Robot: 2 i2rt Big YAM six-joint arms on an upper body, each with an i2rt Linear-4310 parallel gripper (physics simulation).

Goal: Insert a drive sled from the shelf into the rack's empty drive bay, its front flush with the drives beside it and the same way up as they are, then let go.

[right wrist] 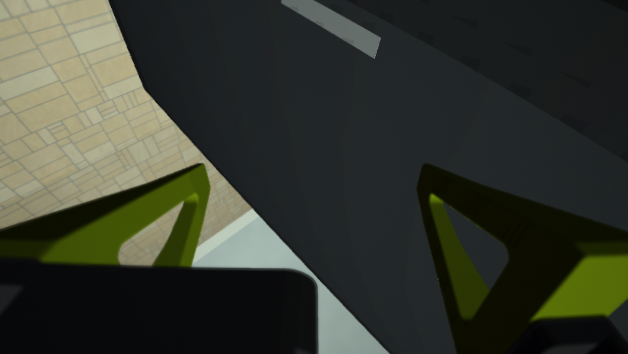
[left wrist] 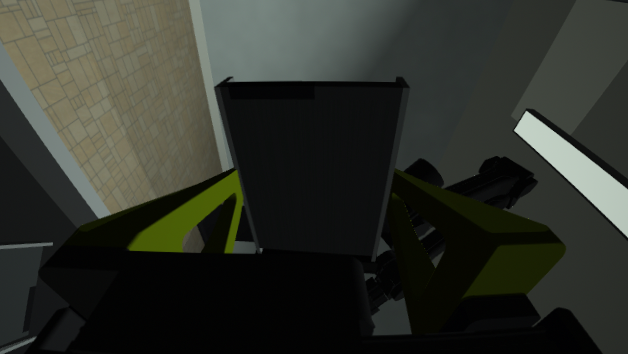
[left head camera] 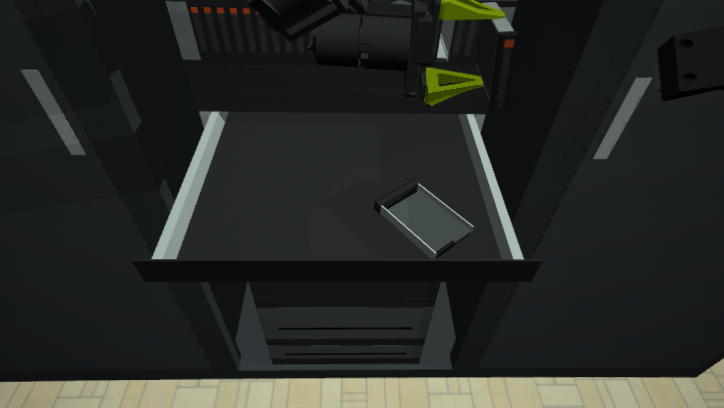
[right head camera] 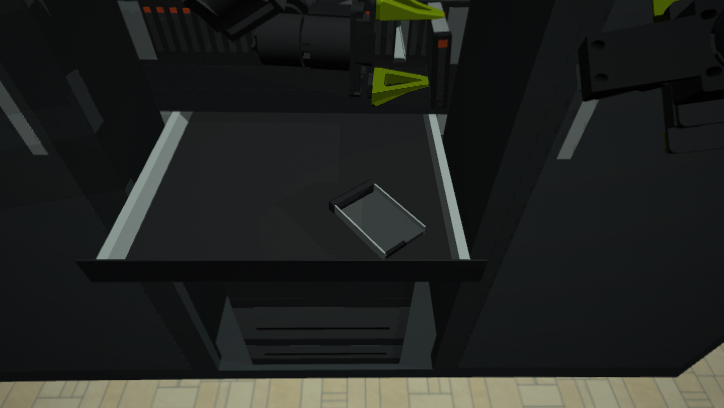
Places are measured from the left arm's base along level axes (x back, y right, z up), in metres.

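Pixels of known places: left gripper, between the fingertips: (left wrist: 313,176) (left head camera: 495,50); right gripper, between the fingertips: (right wrist: 313,175) (right head camera: 670,86).
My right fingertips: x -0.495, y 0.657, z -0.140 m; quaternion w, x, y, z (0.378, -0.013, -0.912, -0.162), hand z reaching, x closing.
Behind a point stands the place of what it marks.
My left gripper (left head camera: 492,48) {z -0.144, x -0.578, y 0.433 m} (right head camera: 435,48) {z -0.144, x -0.578, y 0.433 m} (left wrist: 313,176) {z -0.144, x -0.578, y 0.433 m} is shut on a drive sled (left head camera: 501,76) {z -0.140, x -0.512, y 0.423 m} (right head camera: 440,76) {z -0.140, x -0.512, y 0.425 m} (left wrist: 312,130) {z -0.147, x -0.611, y 0.425 m}, gripping its two long edges. This sled is upright, its narrow dark front towards the head cameras and its orange mark at the top, in front of the right end of the drive row (left head camera: 227,35) {z -0.197, x -0.721, y 0.089 m} (right head camera: 174,35) {z -0.198, x -0.721, y 0.077 m}. The drives stand upright, orange marks at the top. My left gripper and arm hide part of the row; I cannot make out the empty bay. Another sled (left head camera: 430,217) {z -0.358, x -0.513, y 0.380 m} (right head camera: 382,217) {z -0.358, x -0.513, y 0.377 m} lies flat on the shelf (left head camera: 278,177) {z -0.365, x -0.602, y 0.157 m} (right head camera: 227,177) {z -0.365, x -0.602, y 0.143 m}. My right gripper (right wrist: 313,175) {z -0.140, x -0.495, y 0.657 m} is open and empty.
The pulled-out shelf has pale side rails (left head camera: 195,187) {z -0.347, x -0.560, y 0.046 m} (right head camera: 151,187) {z -0.351, x -0.563, y 0.045 m} and a dark front lip (left head camera: 334,271) {z -0.349, x -0.415, y 0.249 m} (right head camera: 283,271) {z -0.349, x -0.415, y 0.252 m}. Dark panels with pale handles (left head camera: 622,119) {z -0.321, x -0.701, y 0.717 m} (right wrist: 335,27) {z -0.308, x -0.701, y 0.719 m} flank it. Slotted units (left head camera: 344,324) {z -1.042, x -0.722, y 0.252 m} sit below. A bright bar (left wrist: 575,160) {z 1.076, x -0.125, y 1.184 m} shows in the left wrist view.
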